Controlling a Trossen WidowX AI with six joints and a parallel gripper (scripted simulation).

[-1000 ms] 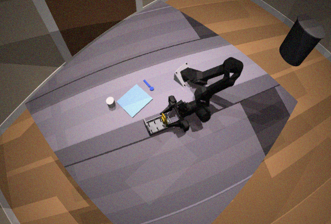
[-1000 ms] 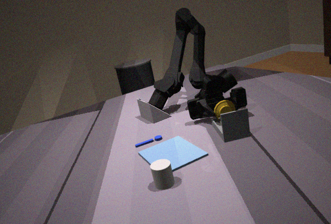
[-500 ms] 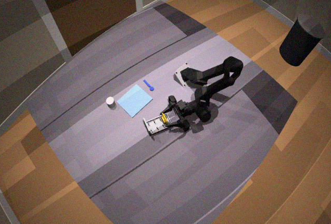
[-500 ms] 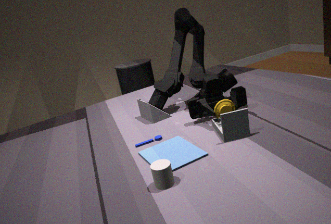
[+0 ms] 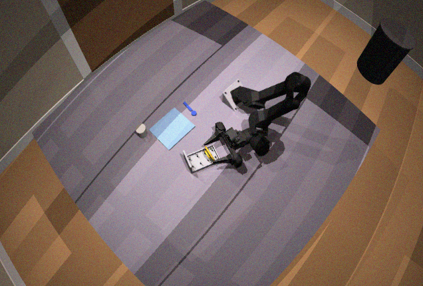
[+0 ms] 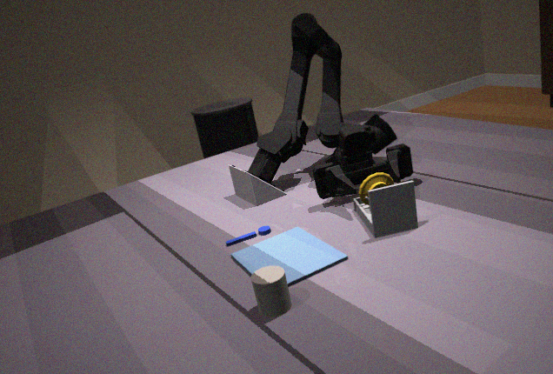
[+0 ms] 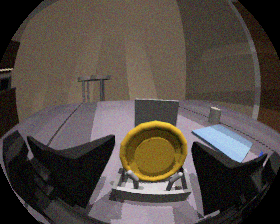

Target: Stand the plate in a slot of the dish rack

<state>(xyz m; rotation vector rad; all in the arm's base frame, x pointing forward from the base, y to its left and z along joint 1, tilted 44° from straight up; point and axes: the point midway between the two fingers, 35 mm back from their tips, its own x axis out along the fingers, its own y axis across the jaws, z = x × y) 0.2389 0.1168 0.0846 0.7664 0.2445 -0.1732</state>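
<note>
Now: the yellow plate 1 cm below my gripper tip. From my gripper tip the other things lie so: blue spoon 22 cm to the right, 8 cm behind, 5 cm below; then light blue mat 20 cm to the right, 5 cm below, 4 cm ahead; then grey dish rack 3 cm below, 2 cm ahead, 1 cm to the right.
</note>
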